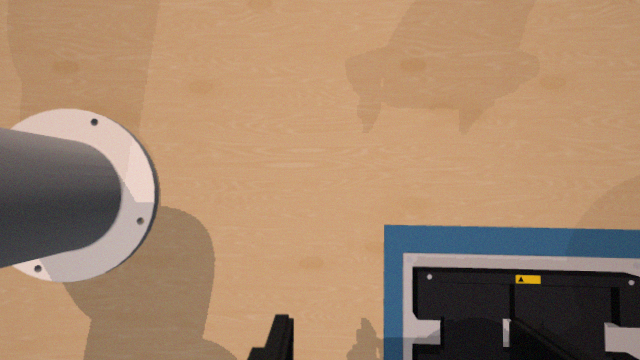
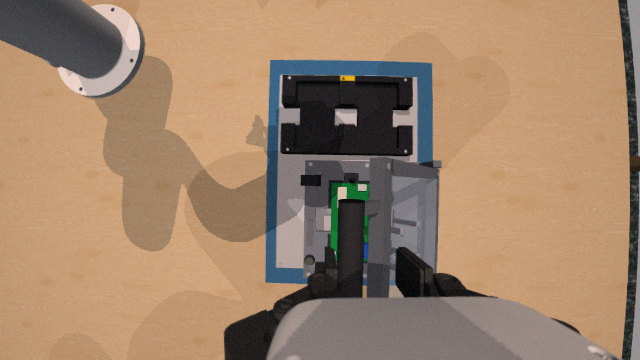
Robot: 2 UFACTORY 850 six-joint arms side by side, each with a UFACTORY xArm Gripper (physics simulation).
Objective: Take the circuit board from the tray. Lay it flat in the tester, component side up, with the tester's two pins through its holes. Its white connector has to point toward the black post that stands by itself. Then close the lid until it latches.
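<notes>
The green circuit board (image 2: pixel 352 191) lies component side up in the grey tester (image 2: pixel 320 197). Its white connector (image 2: pixel 342 193) is at the far end, near a black post (image 2: pixel 351 177); the tester's pins cannot be made out. The lid (image 2: pixel 379 215) is partly lowered and leans over the board's right side. Its dark round handle (image 2: pixel 351 240) hides part of the board. My right gripper (image 2: pixel 364 265) is open, its fingers on either side of the handle. The black tray (image 1: pixel 470 300) (image 2: pixel 320 95) holds no board. My left gripper (image 1: pixel 398 320) is open and empty, above the table and tray.
The tray and tester stand on a pale plate (image 2: pixel 287 240) with a blue border (image 1: pixel 393 280) (image 2: pixel 271 200). A robot arm's round white base (image 1: pixel 135 175) (image 2: pixel 131 40) stands to the left. A dark patterned edge (image 2: pixel 627 225) runs along the far right.
</notes>
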